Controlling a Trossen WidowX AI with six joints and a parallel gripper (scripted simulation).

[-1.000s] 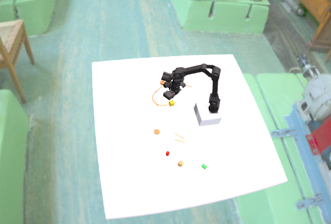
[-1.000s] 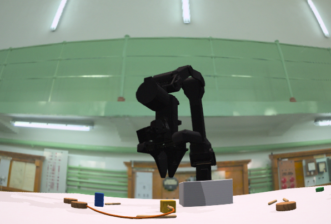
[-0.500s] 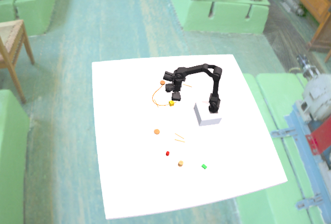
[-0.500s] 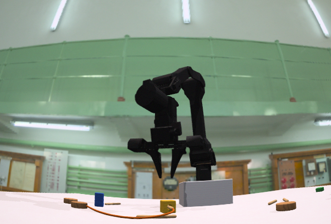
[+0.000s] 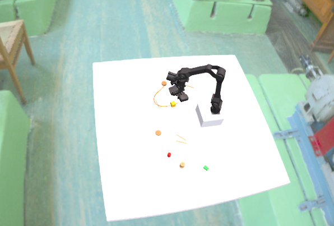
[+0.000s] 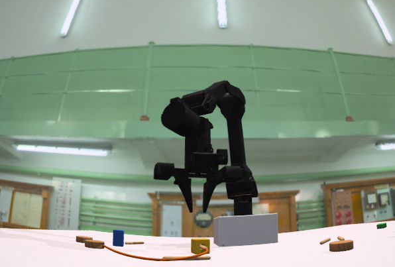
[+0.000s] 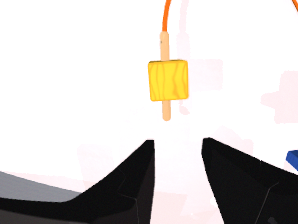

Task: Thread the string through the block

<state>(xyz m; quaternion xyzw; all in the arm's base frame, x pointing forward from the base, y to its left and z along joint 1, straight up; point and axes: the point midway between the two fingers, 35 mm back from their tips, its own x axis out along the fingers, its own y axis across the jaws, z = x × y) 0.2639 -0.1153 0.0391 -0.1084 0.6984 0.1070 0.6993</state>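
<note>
Right now my gripper tip is 7 cm above the yellow wooden block, 2 cm short of it and 1 cm to the right of it. The rest, counted from my gripper tip: blue block: 18 cm to the right, 7 cm below, 2 cm behind; then red piece: 42 cm to the left, 9 cm ahead, 7 cm below; then wooden cylinder: 50 cm to the left, 7 cm below, 1 cm ahead.
</note>
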